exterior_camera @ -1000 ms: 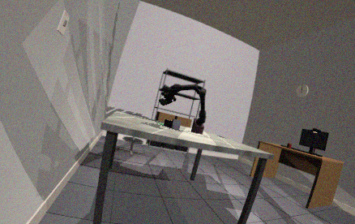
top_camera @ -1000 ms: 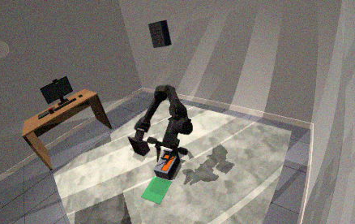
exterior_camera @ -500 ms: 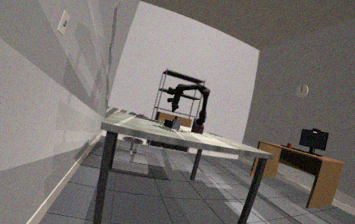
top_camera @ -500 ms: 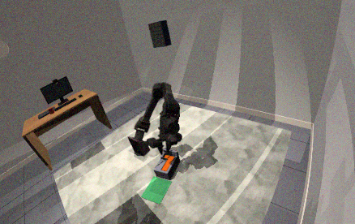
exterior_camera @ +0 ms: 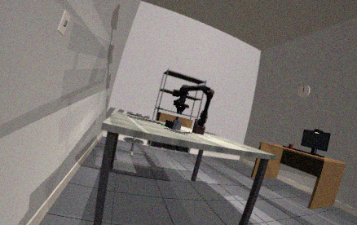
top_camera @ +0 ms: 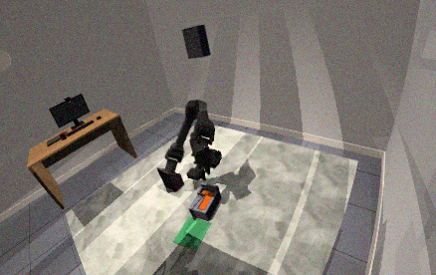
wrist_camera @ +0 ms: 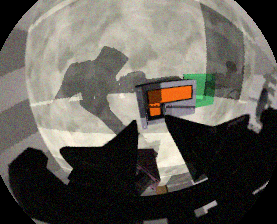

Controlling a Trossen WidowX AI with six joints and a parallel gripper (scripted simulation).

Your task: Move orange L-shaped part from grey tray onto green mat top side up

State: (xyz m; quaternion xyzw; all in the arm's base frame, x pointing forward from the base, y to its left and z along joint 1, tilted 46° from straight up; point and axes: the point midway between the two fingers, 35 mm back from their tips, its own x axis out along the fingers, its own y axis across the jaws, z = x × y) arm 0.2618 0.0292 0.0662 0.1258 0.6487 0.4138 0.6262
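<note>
My gripper tip is now 10 cm above the orange L-shaped part, 5 cm to the left of it and 1 cm short of it. Round my gripper tip: green mat 20 cm to the right, 16 cm below, 8 cm ahead.
</note>
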